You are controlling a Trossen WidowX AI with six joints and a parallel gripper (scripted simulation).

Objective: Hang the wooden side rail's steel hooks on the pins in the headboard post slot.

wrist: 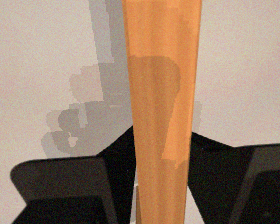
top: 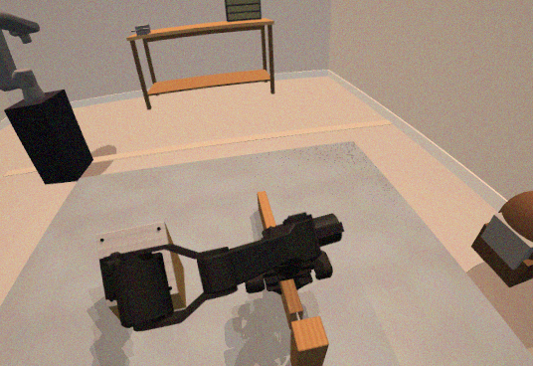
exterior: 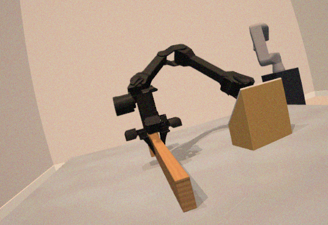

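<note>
The headboard post lies 10 mm ahead of my gripper tip, 160 mm to the right of it and 40 mm above it.
</note>
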